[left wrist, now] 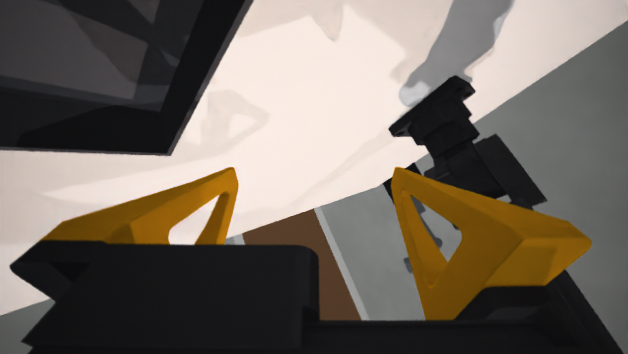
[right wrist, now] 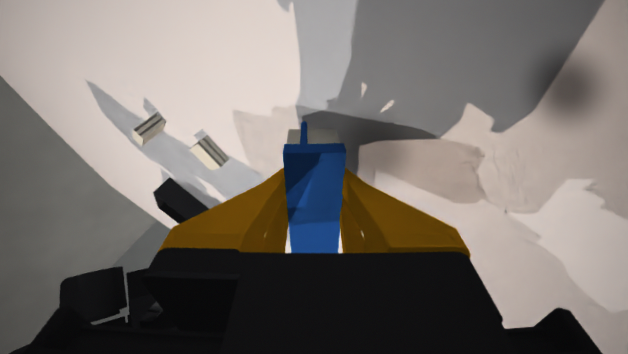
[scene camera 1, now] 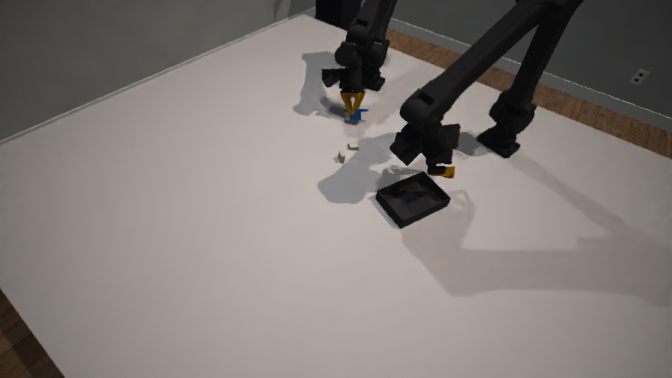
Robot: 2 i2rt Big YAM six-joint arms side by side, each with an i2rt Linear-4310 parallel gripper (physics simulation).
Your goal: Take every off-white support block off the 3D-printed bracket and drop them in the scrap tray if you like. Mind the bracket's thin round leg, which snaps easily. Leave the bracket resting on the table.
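My right gripper (scene camera 1: 353,113) (right wrist: 314,177) is shut on the blue bracket (scene camera 1: 356,115) (right wrist: 315,192) and holds it a little above the table. A thin blue leg (right wrist: 304,132) stands out at its far end, in front of an off-white block (right wrist: 325,136) that shows beside the bracket's end. Two loose off-white blocks (scene camera 1: 353,146) (scene camera 1: 341,156) lie on the table, also at the left of the right wrist view (right wrist: 149,128) (right wrist: 209,154). My left gripper (left wrist: 314,175) is open and empty, beside the black scrap tray (scene camera 1: 425,214) (left wrist: 90,134). The bracket's underside is hidden.
The left arm (scene camera 1: 475,65) reaches over the table on the right of the scene view, near the tray's back edge. The right arm's base shows in the left wrist view (left wrist: 445,125). A black shape (right wrist: 177,200) lies partly behind the right gripper's finger.
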